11 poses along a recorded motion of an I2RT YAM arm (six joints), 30 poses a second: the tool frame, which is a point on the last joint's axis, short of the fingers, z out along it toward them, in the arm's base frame.
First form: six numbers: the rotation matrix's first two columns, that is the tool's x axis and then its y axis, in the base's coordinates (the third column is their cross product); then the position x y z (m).
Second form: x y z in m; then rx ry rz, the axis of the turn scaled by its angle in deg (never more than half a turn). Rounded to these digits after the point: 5 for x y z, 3 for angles.
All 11 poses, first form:
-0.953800 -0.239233 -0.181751 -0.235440 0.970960 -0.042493 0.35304 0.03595 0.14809
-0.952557 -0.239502 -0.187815 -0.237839 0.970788 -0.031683 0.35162 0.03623 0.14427
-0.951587 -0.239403 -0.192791 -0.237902 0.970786 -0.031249 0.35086 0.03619 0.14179
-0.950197 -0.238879 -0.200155 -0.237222 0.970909 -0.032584 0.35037 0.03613 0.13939
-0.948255 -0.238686 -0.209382 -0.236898 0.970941 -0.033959 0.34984 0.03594 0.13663
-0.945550 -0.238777 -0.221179 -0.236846 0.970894 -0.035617 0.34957 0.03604 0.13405
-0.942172 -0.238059 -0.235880 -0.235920 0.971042 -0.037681 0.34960 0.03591 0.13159
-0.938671 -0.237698 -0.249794 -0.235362 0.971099 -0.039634 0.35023 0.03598 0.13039
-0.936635 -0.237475 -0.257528 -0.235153 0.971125 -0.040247 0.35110 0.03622 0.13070
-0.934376 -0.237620 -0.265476 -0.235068 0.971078 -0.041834 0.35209 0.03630 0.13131
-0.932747 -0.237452 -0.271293 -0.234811 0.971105 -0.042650 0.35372 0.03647 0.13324
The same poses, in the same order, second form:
0.35304 0.03595 0.14809 -20.417 168.062 -1.730
0.35162 0.03623 0.14427 -20.509 167.781 -0.739
0.35086 0.03619 0.14179 -20.483 167.497 -0.649
0.35037 0.03613 0.13939 -20.393 167.068 -0.688
0.34984 0.03594 0.13663 -20.325 166.526 -0.708
0.34957 0.03604 0.13405 -20.270 165.828 -0.721
0.34960 0.03591 0.13159 -20.130 164.964 -0.745
0.35023 0.03598 0.13039 -20.027 164.140 -0.764
0.35110 0.03622 0.13070 -19.974 163.684 -0.735
0.35209 0.03630 0.13131 -19.941 163.204 -0.781
0.35372 0.03647 0.13324 -19.897 162.857 -0.789

